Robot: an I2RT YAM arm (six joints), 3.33 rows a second.
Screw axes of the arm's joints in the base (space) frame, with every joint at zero. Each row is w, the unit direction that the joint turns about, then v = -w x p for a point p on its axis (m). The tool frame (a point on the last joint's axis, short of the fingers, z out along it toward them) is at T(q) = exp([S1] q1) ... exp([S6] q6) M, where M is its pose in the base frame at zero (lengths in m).
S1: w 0 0 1 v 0.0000 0.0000 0.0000
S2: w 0 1 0 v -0.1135 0.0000 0.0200
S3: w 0 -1 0 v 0.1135 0.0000 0.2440
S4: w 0 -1 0 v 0.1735 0.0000 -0.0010
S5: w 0 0 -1 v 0.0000 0.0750 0.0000
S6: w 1 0 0 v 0.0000 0.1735 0.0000
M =
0 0 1 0.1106
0 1 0 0.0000
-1 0 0 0.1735
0 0 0 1
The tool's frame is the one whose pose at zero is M.
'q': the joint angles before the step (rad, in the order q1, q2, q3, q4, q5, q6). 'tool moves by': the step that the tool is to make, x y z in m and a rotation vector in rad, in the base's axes. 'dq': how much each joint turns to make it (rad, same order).
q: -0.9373 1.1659 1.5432 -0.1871 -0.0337 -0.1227
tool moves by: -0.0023 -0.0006 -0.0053 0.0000 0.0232 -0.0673
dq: 0.0001 -0.0121 -0.0244 -0.0015 0.0629 -0.0307
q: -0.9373 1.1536 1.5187 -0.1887 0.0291 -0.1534
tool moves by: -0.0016 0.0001 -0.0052 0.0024 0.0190 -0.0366
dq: -0.0002 -0.0122 -0.0244 -0.0001 0.0336 -0.0199
